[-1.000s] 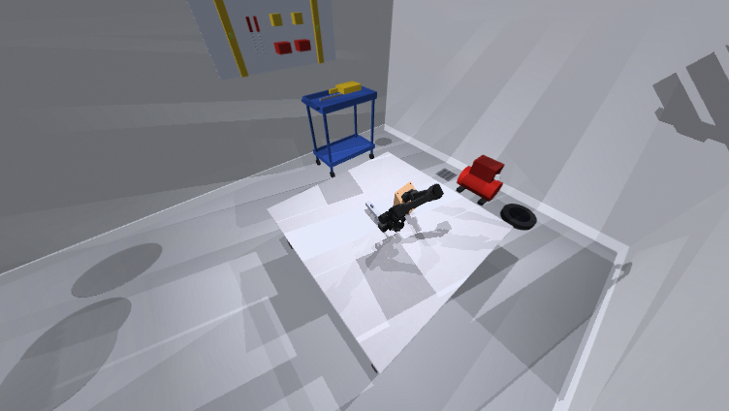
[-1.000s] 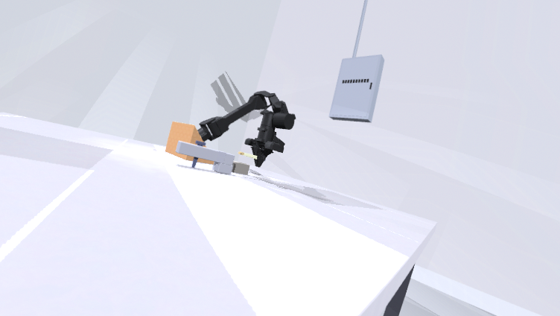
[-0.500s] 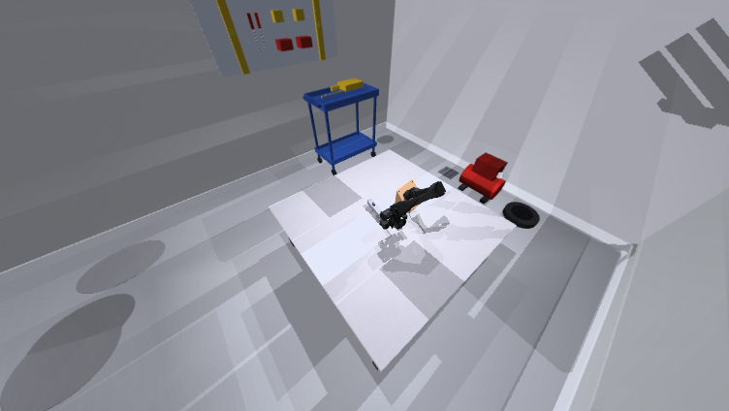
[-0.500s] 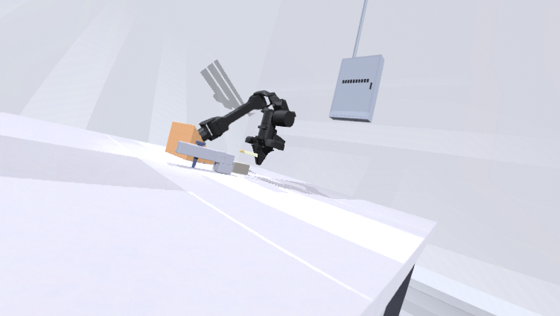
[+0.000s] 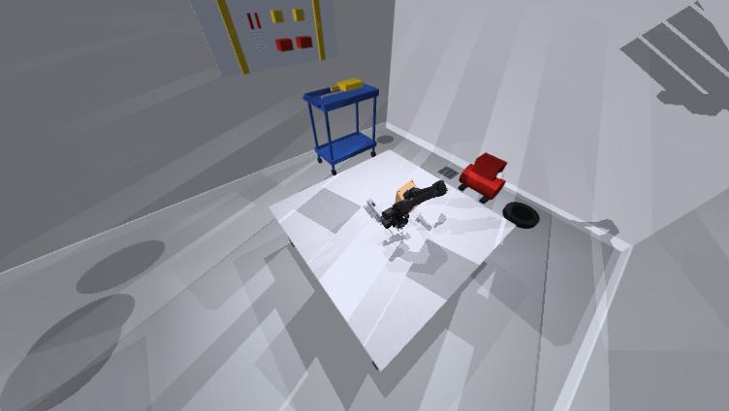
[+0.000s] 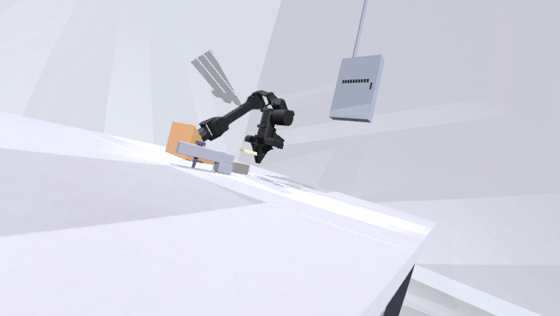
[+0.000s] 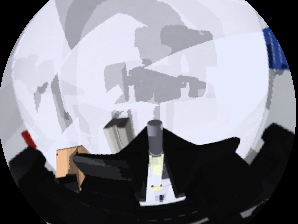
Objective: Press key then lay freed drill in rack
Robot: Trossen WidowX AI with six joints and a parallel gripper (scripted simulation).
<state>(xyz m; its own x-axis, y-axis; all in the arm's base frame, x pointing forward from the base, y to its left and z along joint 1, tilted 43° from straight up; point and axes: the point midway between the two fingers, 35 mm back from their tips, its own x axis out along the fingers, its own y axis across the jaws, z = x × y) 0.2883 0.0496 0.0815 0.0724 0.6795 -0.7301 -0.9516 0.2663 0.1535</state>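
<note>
My gripper tip is 40 mm to the left of the drill, 30 mm below it and 10 mm past it. The rest, counted from my gripper tip: dark block 70 mm behind, 40 mm below, 20 mm to the right.
</note>
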